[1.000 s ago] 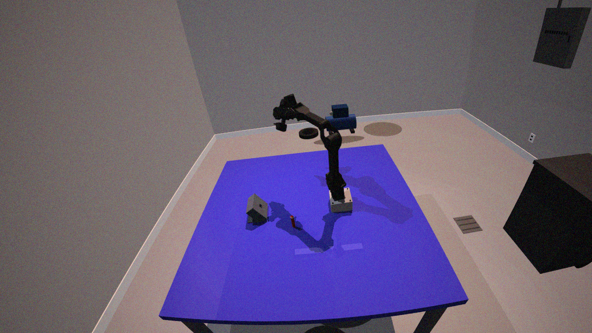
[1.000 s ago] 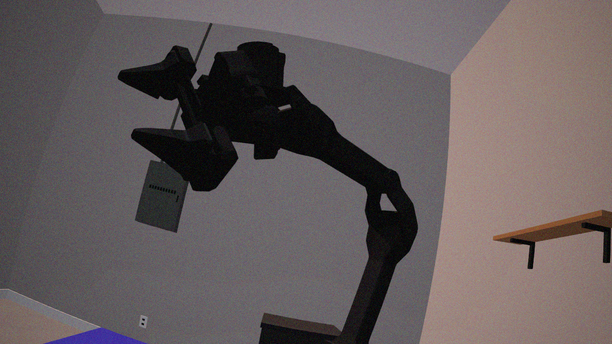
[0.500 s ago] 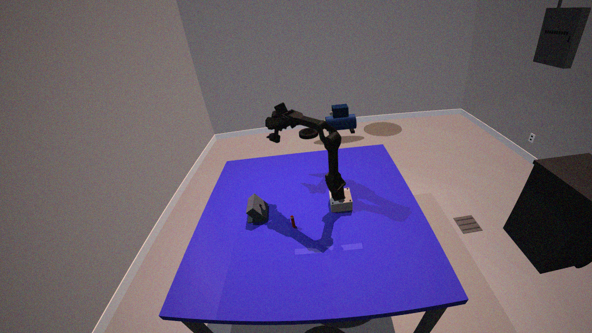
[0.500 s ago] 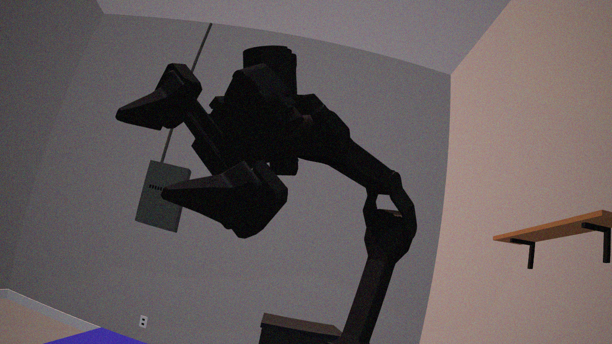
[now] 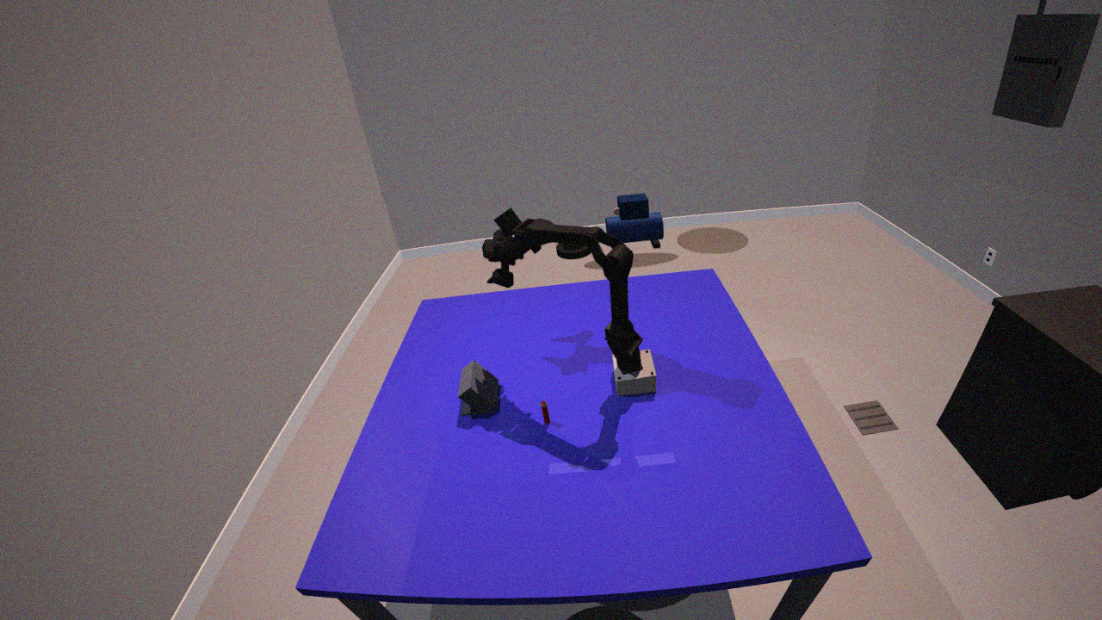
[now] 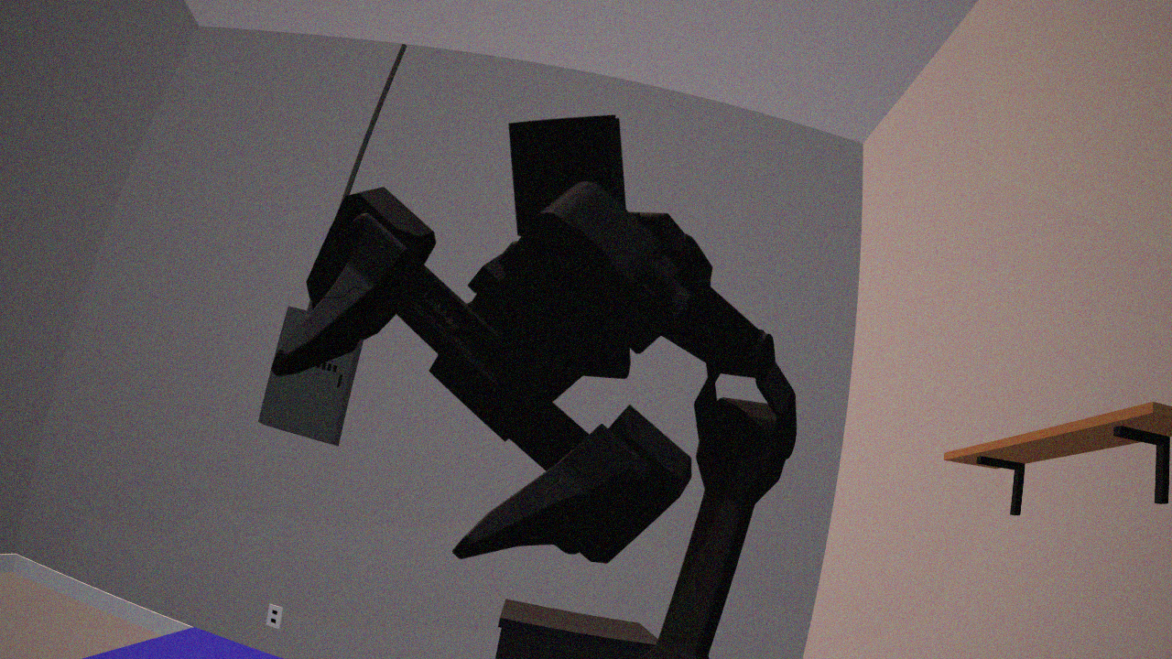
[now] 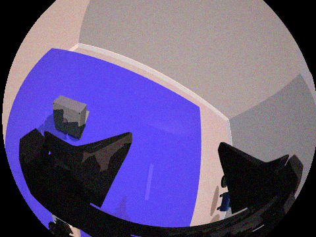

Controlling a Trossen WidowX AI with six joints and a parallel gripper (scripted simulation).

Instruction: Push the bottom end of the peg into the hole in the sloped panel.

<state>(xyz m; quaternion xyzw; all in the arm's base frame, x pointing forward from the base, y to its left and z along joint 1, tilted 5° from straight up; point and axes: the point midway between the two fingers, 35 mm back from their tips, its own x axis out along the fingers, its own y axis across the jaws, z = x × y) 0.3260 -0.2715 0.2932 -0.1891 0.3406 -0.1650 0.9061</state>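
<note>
My gripper tip is now 90 mm past the red peg, 370 mm to the right of it and 270 mm above it. The rest, counted from my gripper tip: grey sloped panel 90 mm ahead, 220 mm to the left, 280 mm below.
</note>
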